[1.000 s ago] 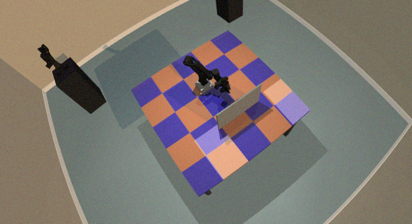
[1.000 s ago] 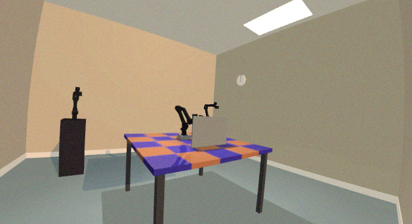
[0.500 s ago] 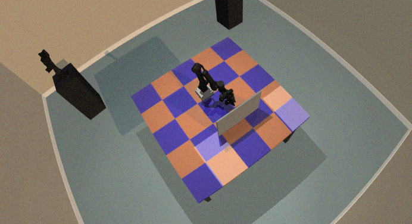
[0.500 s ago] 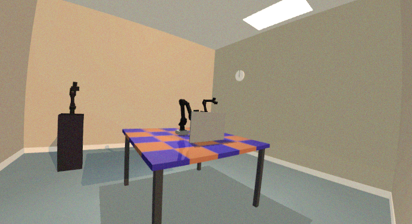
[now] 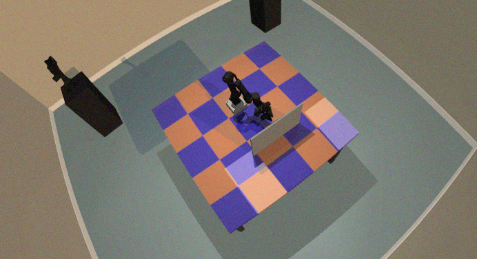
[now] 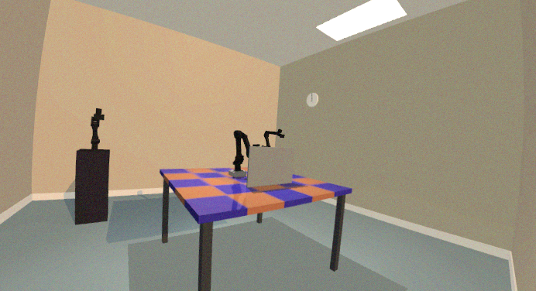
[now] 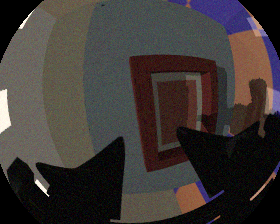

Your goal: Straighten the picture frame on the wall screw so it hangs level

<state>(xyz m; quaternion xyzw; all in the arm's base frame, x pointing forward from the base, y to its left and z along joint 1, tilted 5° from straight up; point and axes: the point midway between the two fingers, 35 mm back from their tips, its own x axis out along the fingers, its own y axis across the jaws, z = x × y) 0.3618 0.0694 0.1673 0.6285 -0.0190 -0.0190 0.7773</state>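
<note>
My gripper tip is now 5 cm short of the picture frame, 5 cm above it and 1 cm to the left of it. From my gripper tip the other things lie so: grey wall panel: 6 cm below, 6 cm ahead, 1 cm to the right.
</note>
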